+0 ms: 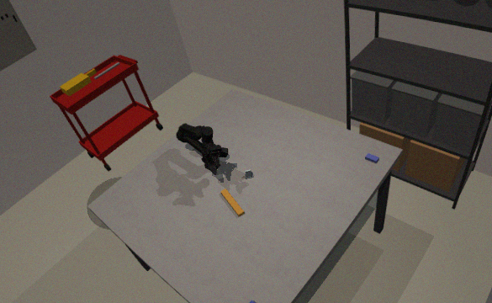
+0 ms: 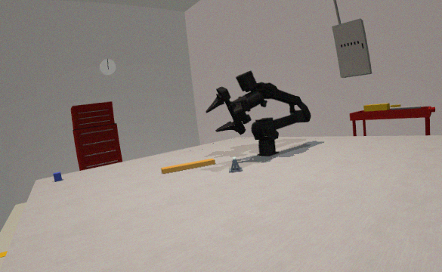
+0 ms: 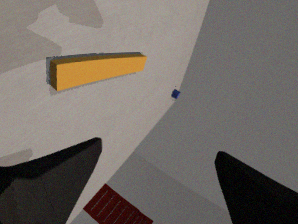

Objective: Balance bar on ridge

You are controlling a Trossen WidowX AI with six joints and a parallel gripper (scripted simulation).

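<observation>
Now: gripper tip 10 cm short of the bar, 4 cm to the left of it and 15 cm above it. Round my gripper tip: blue block (56 cm ahead, 60 cm to the left, 15 cm below).
</observation>
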